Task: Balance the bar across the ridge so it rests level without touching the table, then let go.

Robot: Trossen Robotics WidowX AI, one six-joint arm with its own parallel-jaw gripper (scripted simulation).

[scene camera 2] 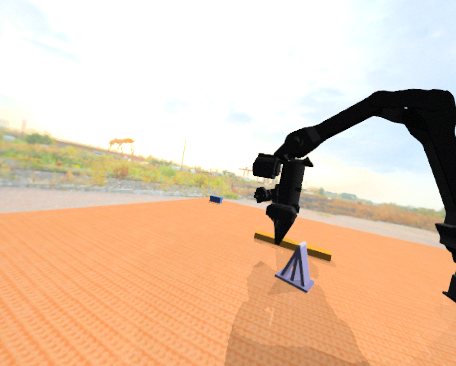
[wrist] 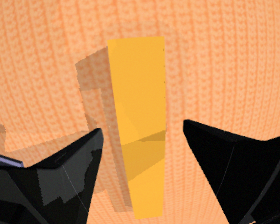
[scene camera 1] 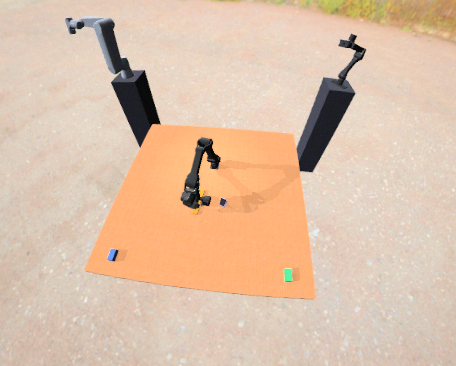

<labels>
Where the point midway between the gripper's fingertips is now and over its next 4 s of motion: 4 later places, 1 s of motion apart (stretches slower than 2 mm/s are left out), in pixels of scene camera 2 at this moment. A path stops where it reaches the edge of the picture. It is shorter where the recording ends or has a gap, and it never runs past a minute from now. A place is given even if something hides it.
The gripper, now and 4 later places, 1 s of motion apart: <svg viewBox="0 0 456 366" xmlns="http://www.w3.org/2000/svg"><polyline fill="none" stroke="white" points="279,240 282,214 284,200 290,205 287,228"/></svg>
</labels>
